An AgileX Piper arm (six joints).
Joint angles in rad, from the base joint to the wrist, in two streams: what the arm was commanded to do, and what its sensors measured. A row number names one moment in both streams.
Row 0, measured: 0.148, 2.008, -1.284, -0.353, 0.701, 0.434
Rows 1 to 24, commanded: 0.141, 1.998, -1.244, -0.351, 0.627, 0.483; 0.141, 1.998, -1.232, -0.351, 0.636, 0.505; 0.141, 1.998, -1.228, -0.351, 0.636, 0.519; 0.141, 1.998, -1.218, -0.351, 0.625, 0.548; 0.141, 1.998, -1.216, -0.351, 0.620, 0.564; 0.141, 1.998, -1.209, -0.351, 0.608, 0.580; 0.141, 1.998, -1.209, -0.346, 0.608, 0.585; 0.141, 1.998, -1.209, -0.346, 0.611, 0.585; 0.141, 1.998, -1.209, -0.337, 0.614, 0.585; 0.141, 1.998, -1.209, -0.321, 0.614, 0.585; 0.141, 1.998, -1.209, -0.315, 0.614, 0.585; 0.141, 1.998, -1.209, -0.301, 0.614, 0.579; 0.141, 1.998, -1.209, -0.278, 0.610, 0.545; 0.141, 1.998, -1.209, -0.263, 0.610, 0.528; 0.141, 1.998, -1.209, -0.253, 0.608, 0.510; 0.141, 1.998, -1.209, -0.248, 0.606, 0.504; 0.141, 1.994, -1.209, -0.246, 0.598, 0.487; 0.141, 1.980, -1.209, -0.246, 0.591, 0.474; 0.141, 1.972, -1.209, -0.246, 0.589, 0.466; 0.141, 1.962, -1.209, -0.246, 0.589, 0.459; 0.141, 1.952, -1.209, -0.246, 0.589, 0.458; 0.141, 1.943, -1.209, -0.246, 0.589, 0.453; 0.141, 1.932, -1.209, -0.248, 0.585, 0.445; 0.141, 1.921, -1.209, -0.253, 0.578, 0.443
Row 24, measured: 0.143, 1.968, -1.214, -0.251, 0.596, 0.472
